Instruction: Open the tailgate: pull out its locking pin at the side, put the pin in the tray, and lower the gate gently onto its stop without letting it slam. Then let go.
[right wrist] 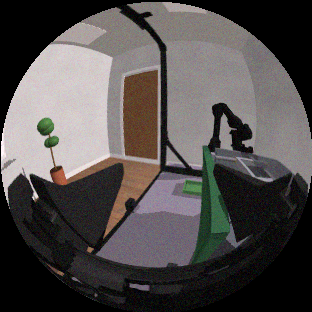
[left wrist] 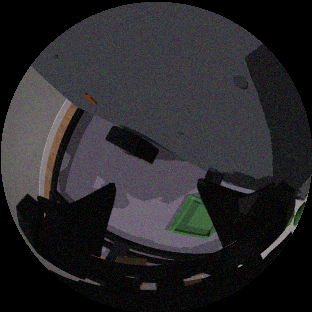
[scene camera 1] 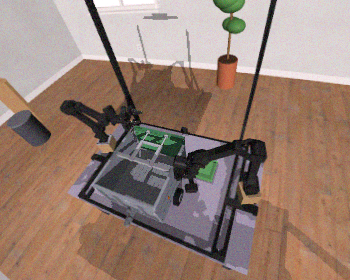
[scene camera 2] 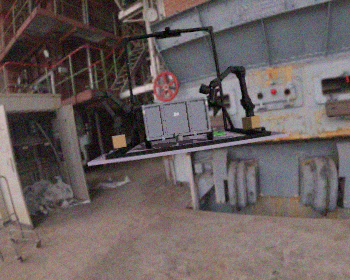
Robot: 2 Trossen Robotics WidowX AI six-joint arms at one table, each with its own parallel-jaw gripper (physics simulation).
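Places are measured from the left arm's base along level axes (x back, y right, z up), in centimetres.
Pixels of known places: left gripper, fingertip midpoint: (left wrist: 156, 185) (scene camera 1: 185, 182) (scene camera 2: 210, 116); right gripper, fingertip midpoint: (right wrist: 170, 168) (scene camera 1: 141, 116); left arm's base, link origin: (left wrist: 130, 281) (scene camera 1: 249, 189) (scene camera 2: 250, 116); right arm's base, link origin: (scene camera 1: 104, 139) (scene camera 2: 118, 135).
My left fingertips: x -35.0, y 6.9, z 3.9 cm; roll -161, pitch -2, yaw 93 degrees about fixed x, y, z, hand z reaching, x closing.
Note:
For each thing: its top centre in the pictures, then the offset to it from my left fingertips. "spot": a spot on its surface instead.
- grey trailer, top centre: (right wrist: 278, 169) (scene camera 1: 138, 164) (scene camera 2: 173, 102) dz +13.5, dx -23.7, dy +6.8 cm
- green tray, top centre: (left wrist: 202, 221) (right wrist: 196, 185) (scene camera 1: 206, 168) dz -13.3, dx +14.6, dy +14.5 cm
- black wheel, top centre: (left wrist: 126, 139) (scene camera 1: 177, 193) dz -5.1, dx -5.4, dy -4.1 cm
- black frame, surface spot: (scene camera 1: 152, 218) spot: dz -7.2, dx -20.3, dy -16.1 cm
The grey trailer (scene camera 1: 120, 175) (scene camera 2: 170, 122) (left wrist: 165, 75) stands on the table. Its green tailgate (scene camera 1: 175, 143) (right wrist: 214, 215) is upright at the trailer's far end in scene camera 1. The locking pin cannot be made out. The green tray (scene camera 1: 207, 171) (left wrist: 192, 217) (right wrist: 192, 187) lies beside the trailer; no pin can be made out in it. My left gripper (scene camera 1: 180, 169) (scene camera 2: 215, 102) (left wrist: 156, 185) is open and empty, close beside the trailer's right side wall in scene camera 1. My right gripper (scene camera 1: 132, 119) (right wrist: 170, 168) is open and empty near the tailgate's left end in scene camera 1.
A black wheel (scene camera 1: 178, 196) (left wrist: 132, 144) sticks out from the trailer's side near my left gripper. Light bars (scene camera 1: 150, 144) cross above the trailer near the tailgate. A black frame (scene camera 1: 152, 219) runs around the table, with tall posts (scene camera 1: 257, 75) at the back.

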